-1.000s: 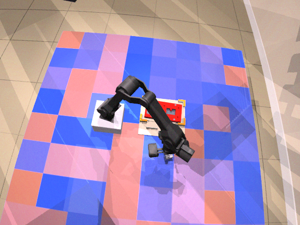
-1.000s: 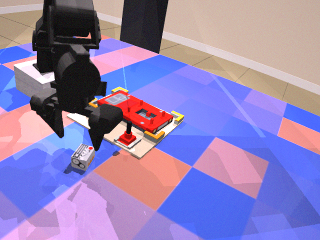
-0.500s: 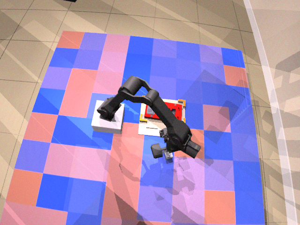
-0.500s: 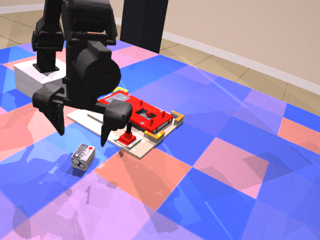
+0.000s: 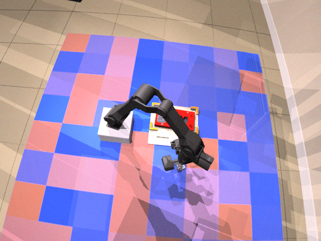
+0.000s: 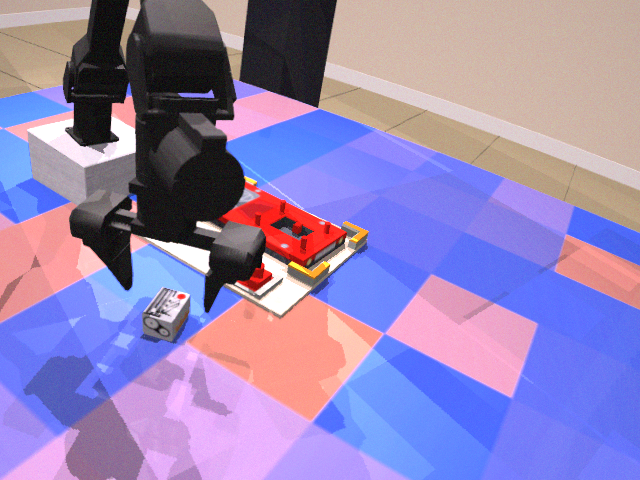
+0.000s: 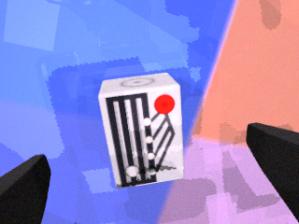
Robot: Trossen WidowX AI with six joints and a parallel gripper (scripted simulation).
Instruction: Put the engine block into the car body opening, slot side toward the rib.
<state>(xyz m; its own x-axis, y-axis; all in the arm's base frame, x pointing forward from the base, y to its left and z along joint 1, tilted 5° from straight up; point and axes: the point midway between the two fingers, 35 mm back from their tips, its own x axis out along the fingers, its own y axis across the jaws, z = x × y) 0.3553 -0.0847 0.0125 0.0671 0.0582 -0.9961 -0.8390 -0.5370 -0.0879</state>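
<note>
My gripper tip is 10 mm past the grey engine block and 20 mm above it.
</note>
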